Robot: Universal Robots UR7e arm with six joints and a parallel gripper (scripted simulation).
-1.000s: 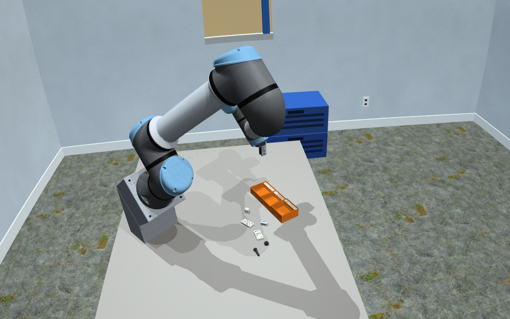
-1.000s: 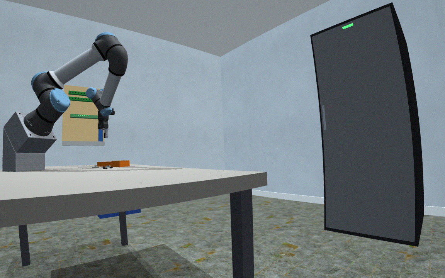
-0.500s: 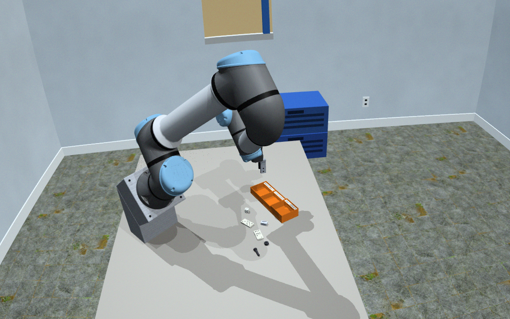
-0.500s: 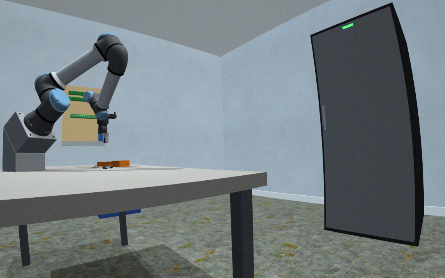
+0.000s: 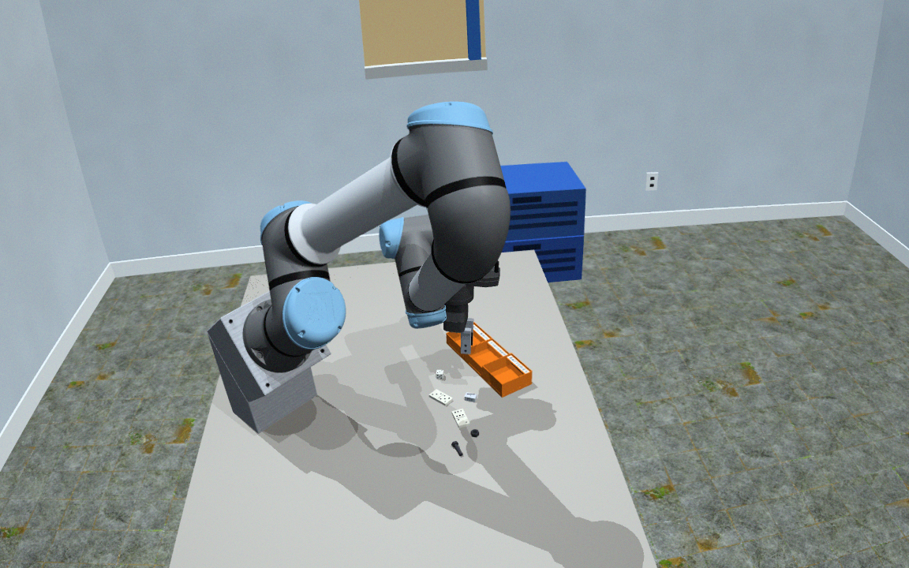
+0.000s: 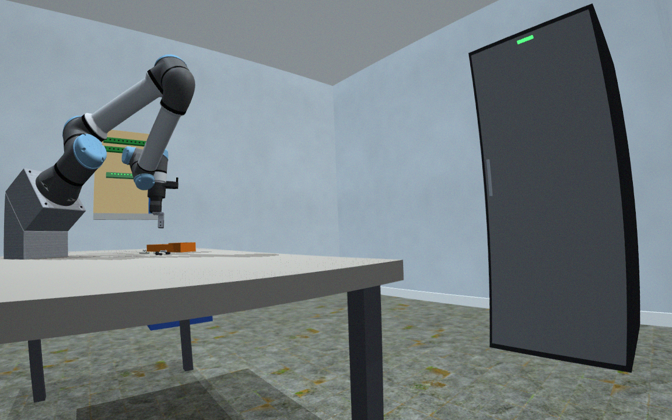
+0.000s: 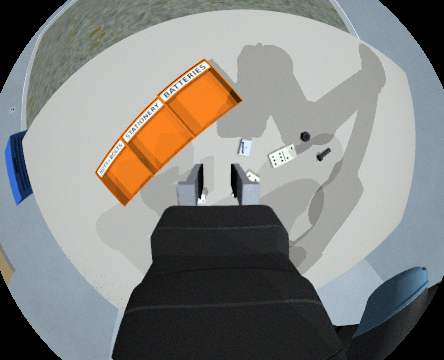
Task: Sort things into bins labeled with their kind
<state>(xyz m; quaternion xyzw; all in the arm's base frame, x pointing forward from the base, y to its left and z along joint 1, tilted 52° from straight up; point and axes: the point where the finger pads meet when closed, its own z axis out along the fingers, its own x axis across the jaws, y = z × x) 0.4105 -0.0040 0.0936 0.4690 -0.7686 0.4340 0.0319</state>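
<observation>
The grey piece is 2 cm behind my hand, 5 cm to the right of it and 11 cm below it. Also, from my hand: white die (5 cm behind, 6 cm to the left, 12 cm below); black bolt (12 cm behind, 17 cm to the right, 12 cm below); black nut (7 cm behind, 16 cm to the right, 12 cm below).
</observation>
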